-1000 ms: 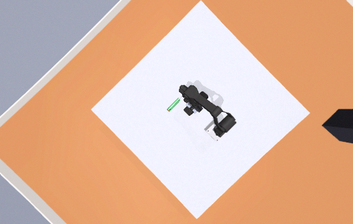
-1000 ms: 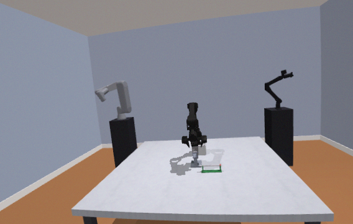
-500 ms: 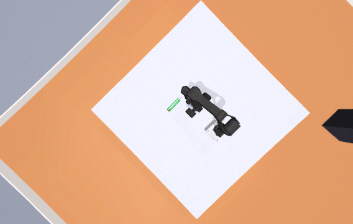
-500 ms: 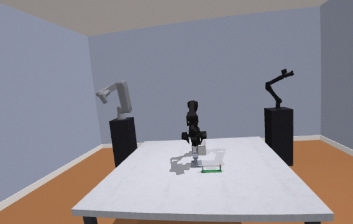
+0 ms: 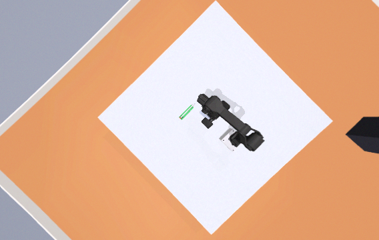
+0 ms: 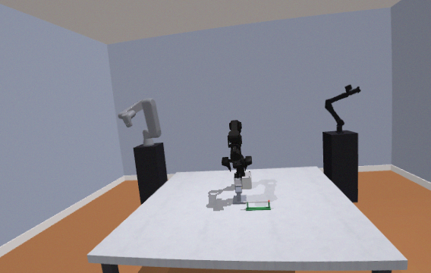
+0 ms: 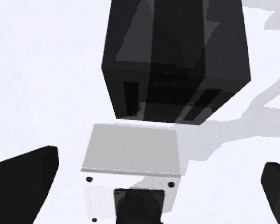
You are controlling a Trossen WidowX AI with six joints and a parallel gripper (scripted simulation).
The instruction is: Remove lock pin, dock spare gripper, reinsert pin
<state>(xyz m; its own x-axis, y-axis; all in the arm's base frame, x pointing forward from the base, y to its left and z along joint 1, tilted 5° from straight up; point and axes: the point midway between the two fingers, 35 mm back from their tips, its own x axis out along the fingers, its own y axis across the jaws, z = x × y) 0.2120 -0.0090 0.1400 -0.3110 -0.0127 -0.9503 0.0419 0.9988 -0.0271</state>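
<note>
The green strip lies 180 mm ahead of my gripper tip, 160 mm below it and 110 mm to the left of it. From my gripper tip the other things lie so: spare gripper (60 mm below, 50 mm ahead); then bluish-grey socket (130 mm below, 60 mm ahead).
</note>
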